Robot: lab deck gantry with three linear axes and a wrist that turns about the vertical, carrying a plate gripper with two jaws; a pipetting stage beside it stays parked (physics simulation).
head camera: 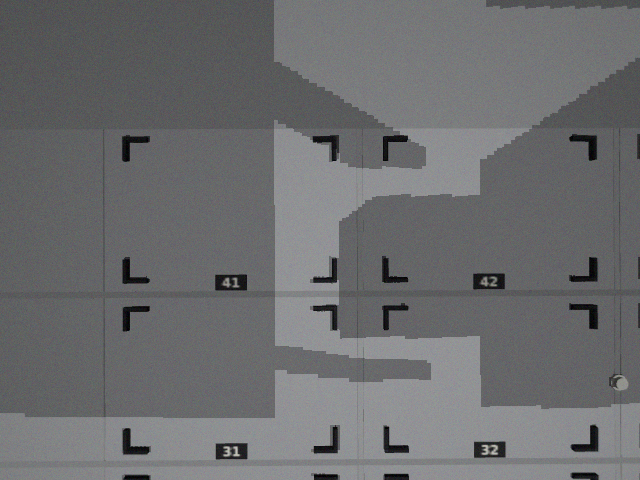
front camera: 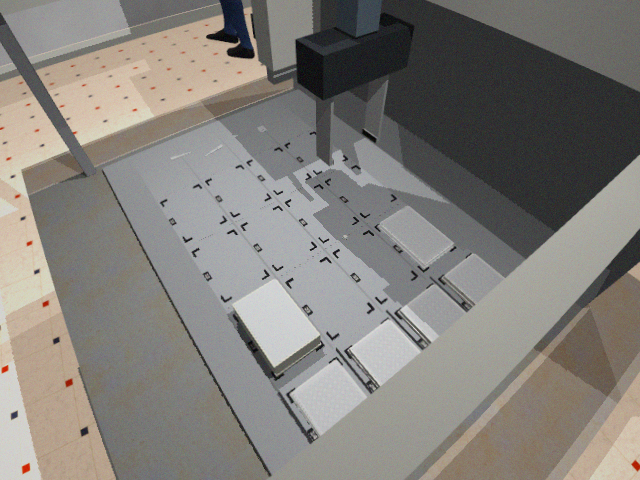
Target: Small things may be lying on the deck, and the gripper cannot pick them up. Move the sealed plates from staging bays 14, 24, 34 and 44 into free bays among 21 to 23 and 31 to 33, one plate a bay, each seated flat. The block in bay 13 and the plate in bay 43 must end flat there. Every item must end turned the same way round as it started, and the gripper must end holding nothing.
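Frame: origin at the robot's base, x left, y back, z up, level; metres.
Seen in the pictures: gripper, between the fingertips: (front camera: pixel 348 148); robot's base, origin of its link: (front camera: pixel 162 203).
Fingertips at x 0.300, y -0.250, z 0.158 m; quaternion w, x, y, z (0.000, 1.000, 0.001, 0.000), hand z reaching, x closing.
Offsets run from my fingertips to a thing's middle. "spot": to the spot under its first point.
My gripper (front camera: pixel 347 150) is open, its two jaws wide apart with no plate between them, over the back part of the deck. Four pale sealed plates stand in the staging column: bay 14 @[spot: dy -0.280, dx -0.258, dz -0.129 m] (front camera: pixel 328 396), bay 24 @[spot: dy -0.282, dx -0.151, dz -0.129 m] (front camera: pixel 385 352), bay 34 @[spot: dy -0.282, dx -0.046, dz -0.129 m] (front camera: pixel 433 313) and bay 44 @[spot: dy -0.282, dx +0.056, dz -0.129 m] (front camera: pixel 473 280). The front frame wall partly hides them. The bay 43 plate @[dy -0.142, dx +0.064, dz -0.150 m] (front camera: pixel 416 235) looks flat. The tall white block @[dy -0.142, dx -0.257, dz -0.137 m] (front camera: pixel 276 324) stands in bay 13 and looks level. Bay 31 @[spot: dy +0.186, dx -0.045, dz -0.158 m] (head camera: pixel 231 382) and bay 32 @[spot: dy +0.050, dx -0.056, dz -0.158 m] (head camera: pixel 444 397) show no plate; neither do bays 21, 22, 23 and 33 in the front view.
A small pale round thing @[dy -0.060, dx -0.046, dz -0.156 m] (front camera: pixel 345 236) (head camera: pixel 619 382) lies on the seam between bays 32 and 33. Bays 41 @[spot: dy +0.208, dx +0.060, dz -0.158 m] (head camera: pixel 196 217) and 42 @[spot: dy -0.009, dx +0.049, dz -0.158 m] (head camera: pixel 537 232) show bare deck with corner marks. The front frame wall (front camera: pixel 496 330) rises beside the staging column. Shadows cross the deck.
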